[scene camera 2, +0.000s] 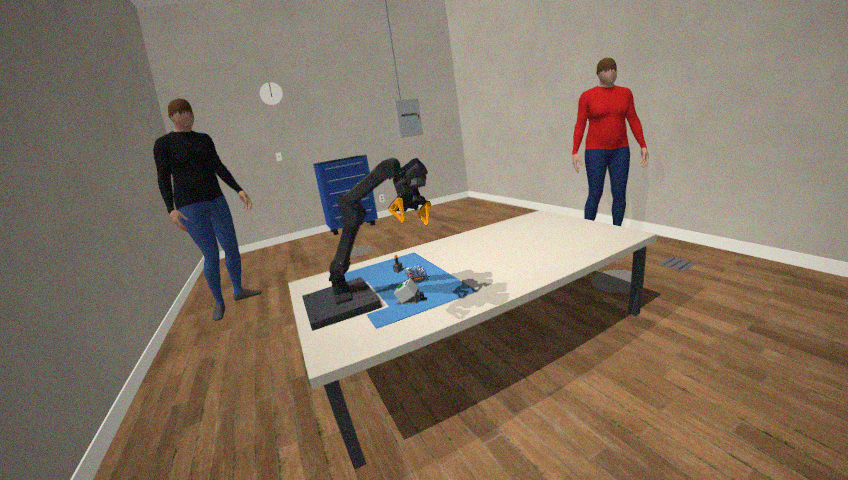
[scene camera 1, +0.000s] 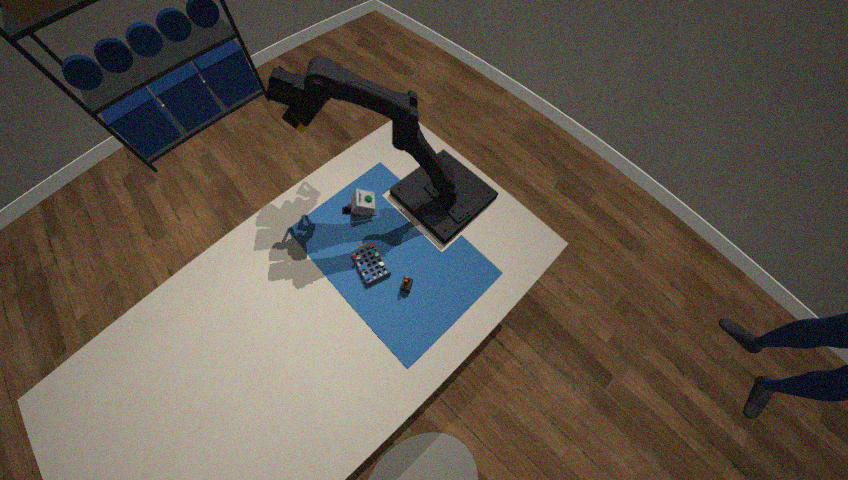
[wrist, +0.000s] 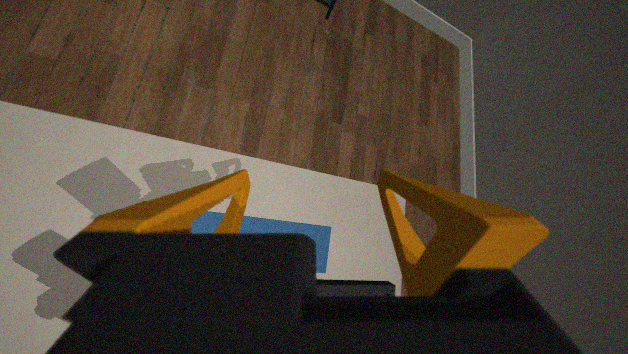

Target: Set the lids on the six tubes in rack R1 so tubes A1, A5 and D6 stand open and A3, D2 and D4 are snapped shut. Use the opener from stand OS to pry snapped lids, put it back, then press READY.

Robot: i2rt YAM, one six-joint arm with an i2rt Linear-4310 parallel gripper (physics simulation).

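Places are measured from the arm's base along level axes (x down, y right, z back), in millimetres.
Where they show: gripper, fingertip midpoint: [scene camera 2: 415,223] [wrist: 313,176]; arm's base, origin of the base link: [scene camera 2: 341,292] [scene camera 1: 447,200].
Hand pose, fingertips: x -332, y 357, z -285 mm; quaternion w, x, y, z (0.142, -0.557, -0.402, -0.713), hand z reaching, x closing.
Note:
Things, the pixels of their top centre, and the offset from my fingertips. "spot": a spot on its surface instead. Level surfaces: height alone.
- grey tube rack, middle of its top: [scene camera 1: 368,257] [scene camera 2: 414,266] dy -382, dx +307, dz -73 mm
- orange top, surface spot: [scene camera 1: 407,278] [scene camera 2: 395,256] spot: dy -521, dx +283, dz -18 mm
- white box with a green button, middle of its top: [scene camera 1: 361,196] [scene camera 2: 404,281] dy -186, dx +281, dz +30 mm
- blue mat, its level: dx +365 mm
- white table, its level: dx +368 mm
- small dark object, surface spot: [scene camera 1: 346,209] [scene camera 2: 422,296] spot: dy -155, dx +353, dz -28 mm
My gripper [scene camera 2: 414,223] [wrist: 313,176] is open and empty, high above the table; its two orange fingers stand wide apart. The grey tube rack [scene camera 1: 370,265] [scene camera 2: 417,273] stands on the blue mat, with small red, green, white and blue spots on it; single tubes and their lids are too small to tell. The opener, with an orange top [scene camera 1: 407,278] [scene camera 2: 396,258], stands upright in its small dark stand [scene camera 1: 405,287] [scene camera 2: 397,267] beside the rack. A white box with a green button [scene camera 1: 368,199] [scene camera 2: 401,286] stands nearer the robot's base. The rack, opener and box do not show in the wrist view.
The blue mat [scene camera 1: 410,344] [scene camera 2: 380,321] [wrist: 322,242] lies on the white table [scene camera 1: 196,356] [scene camera 2: 523,249] [wrist: 30,145]. A small dark object [scene camera 1: 346,209] [scene camera 2: 421,296] sits against the white box. The arm's black base [scene camera 1: 470,178] [scene camera 2: 315,312] borders the mat. Two people stand beyond the table.

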